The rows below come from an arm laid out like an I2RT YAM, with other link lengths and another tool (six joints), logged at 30 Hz.
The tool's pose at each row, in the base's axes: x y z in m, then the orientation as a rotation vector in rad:
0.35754, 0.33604, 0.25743, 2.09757, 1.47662, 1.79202
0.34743, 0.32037, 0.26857, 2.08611, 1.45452, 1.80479
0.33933, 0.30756, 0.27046, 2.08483, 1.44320, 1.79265
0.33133, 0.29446, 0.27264, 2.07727, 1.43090, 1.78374
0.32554, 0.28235, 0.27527, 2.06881, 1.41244, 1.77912
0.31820, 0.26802, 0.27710, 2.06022, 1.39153, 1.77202
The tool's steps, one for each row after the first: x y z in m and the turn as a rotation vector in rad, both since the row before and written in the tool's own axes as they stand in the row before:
-0.00051, 0.00848, -0.01999, -0.01916, 0.00459, -0.00001
-0.00587, 0.00334, -0.01370, -0.00931, -0.01092, -0.00315
-0.00601, 0.00383, -0.01377, -0.01257, -0.00851, -0.00612
-0.00538, 0.00497, -0.01155, -0.01684, -0.00684, -0.00414
-0.00739, 0.00506, -0.01350, -0.01880, -0.00910, -0.00456

